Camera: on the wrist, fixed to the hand. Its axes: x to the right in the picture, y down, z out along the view.
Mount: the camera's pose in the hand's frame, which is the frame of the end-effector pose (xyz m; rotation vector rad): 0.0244 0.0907 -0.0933 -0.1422 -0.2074 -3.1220
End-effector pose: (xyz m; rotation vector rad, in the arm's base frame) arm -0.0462 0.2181 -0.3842 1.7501 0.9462 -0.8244
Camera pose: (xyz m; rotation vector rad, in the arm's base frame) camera 0.0553 0.2887 -0.3369 1.1449 -1.8781 1.3545
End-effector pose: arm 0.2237 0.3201 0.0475 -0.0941 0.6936 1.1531
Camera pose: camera 0.1085 0.3401 -0.0147 -0.7567 -0.2784 -1.7916
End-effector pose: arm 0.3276 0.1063 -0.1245 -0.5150 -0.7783 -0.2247
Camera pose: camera 0.4358 0.1350 -0.1952 -0.9379 0.8743 2.5582
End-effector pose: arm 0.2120 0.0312 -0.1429 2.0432 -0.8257 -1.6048
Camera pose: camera 0.2883 -0.0559 -0.0787 -0.5927 -1.7495 0.6373
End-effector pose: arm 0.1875 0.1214 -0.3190 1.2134 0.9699 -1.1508
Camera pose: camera 0.2845 0.2095 -0.3380 1.1634 -1.2484 1.4540
